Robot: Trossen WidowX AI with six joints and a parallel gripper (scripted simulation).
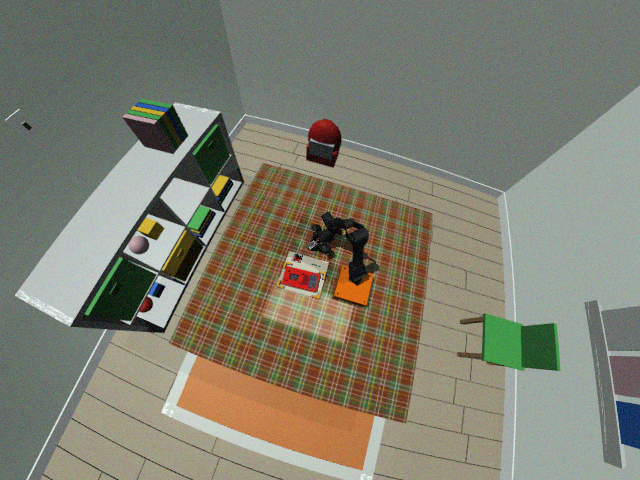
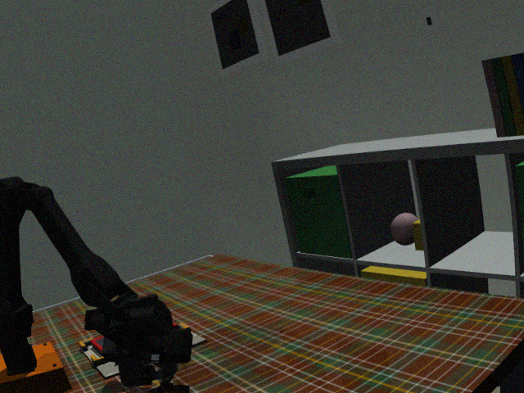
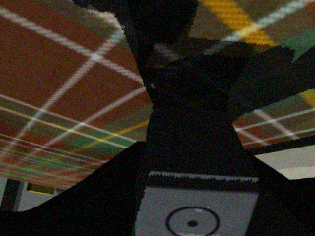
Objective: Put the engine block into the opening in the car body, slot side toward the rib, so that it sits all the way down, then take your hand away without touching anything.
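My gripper tip is now 1 cm to the left of the grey engine block and 1 cm below it. From my gripper tip the other things lie so: grey base plate 19 cm to the left, 4 cm behind, 1 cm below.
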